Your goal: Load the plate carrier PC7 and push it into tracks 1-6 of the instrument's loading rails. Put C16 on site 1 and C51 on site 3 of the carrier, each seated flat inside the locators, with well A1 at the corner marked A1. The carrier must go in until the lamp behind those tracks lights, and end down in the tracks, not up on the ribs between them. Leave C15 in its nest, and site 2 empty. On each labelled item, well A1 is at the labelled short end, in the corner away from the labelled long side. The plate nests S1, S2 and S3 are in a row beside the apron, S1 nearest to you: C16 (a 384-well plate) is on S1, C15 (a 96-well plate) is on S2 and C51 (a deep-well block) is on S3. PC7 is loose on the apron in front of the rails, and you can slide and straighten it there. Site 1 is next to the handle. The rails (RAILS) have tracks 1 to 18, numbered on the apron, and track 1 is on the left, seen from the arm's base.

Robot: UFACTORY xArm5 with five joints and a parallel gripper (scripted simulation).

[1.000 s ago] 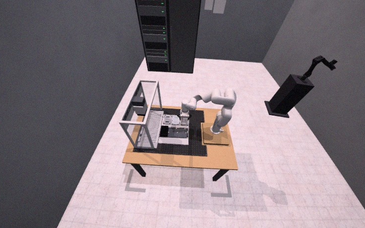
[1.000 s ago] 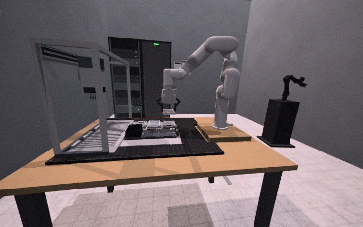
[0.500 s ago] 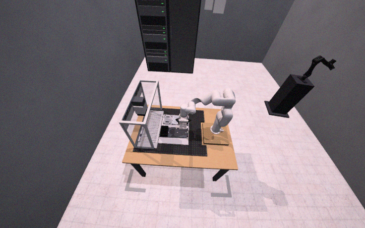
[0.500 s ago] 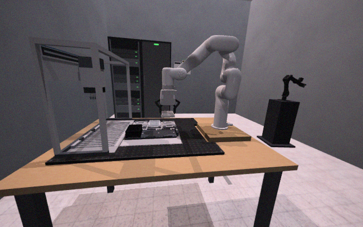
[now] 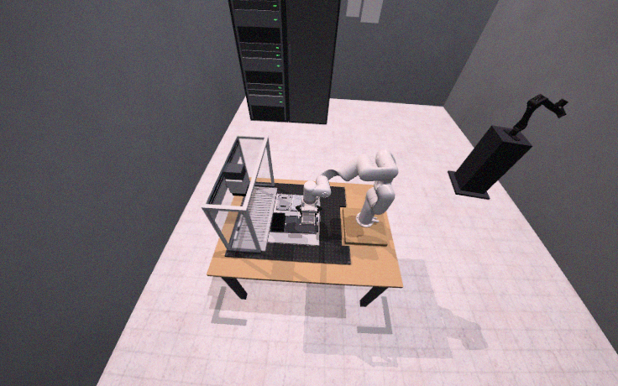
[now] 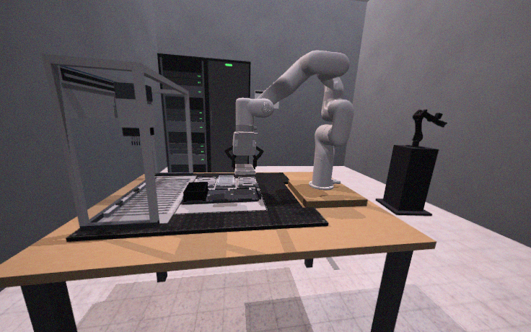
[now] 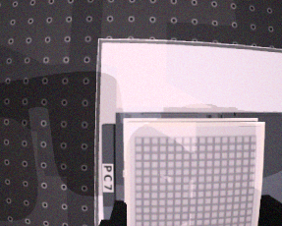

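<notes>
The grey plate carrier PC7 is 12 cm below my hand, 10 cm ahead of it and 2 cm to the left of it. Round my hand: post: 27 cm ahead, 26 cm to the left, 11 cm above; 96-well plate C15: 17 cm to the right, 12 cm below, 11 cm ahead.
</notes>
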